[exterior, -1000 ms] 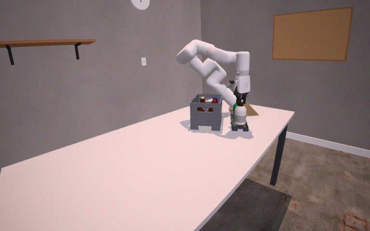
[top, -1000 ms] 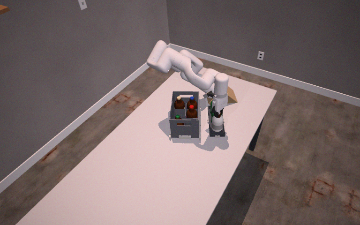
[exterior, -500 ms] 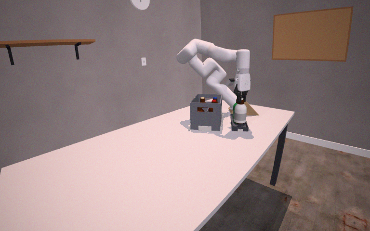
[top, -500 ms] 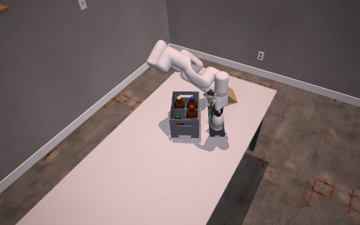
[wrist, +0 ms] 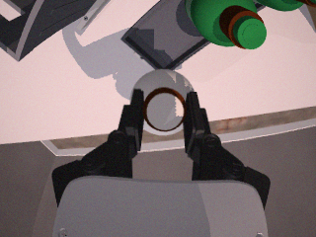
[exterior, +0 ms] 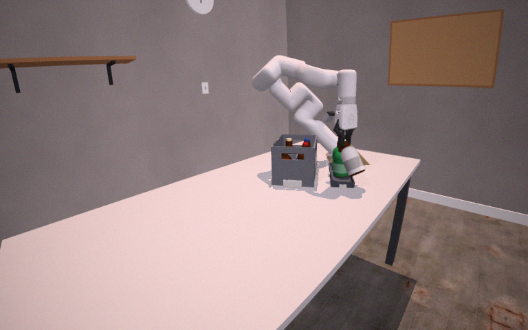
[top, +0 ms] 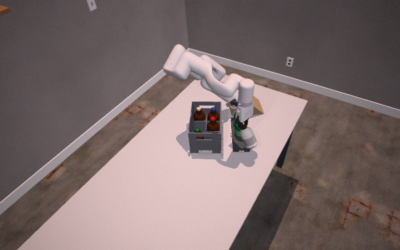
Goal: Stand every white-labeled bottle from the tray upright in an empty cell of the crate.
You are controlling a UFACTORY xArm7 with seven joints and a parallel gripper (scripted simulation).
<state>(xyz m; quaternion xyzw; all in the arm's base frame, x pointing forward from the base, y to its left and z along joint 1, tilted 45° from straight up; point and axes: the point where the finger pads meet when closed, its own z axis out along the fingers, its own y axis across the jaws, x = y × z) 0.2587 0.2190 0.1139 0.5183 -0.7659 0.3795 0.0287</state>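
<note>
Right now my hand is 6 cm above the white-labeled bottle, 3 cm to the right of it and 2 cm short of it. Round my hand: grey crate 23 cm to the right, 11 cm below, 2 cm behind; dark tray 18 cm below, 9 cm behind, 2 cm to the right.
</note>
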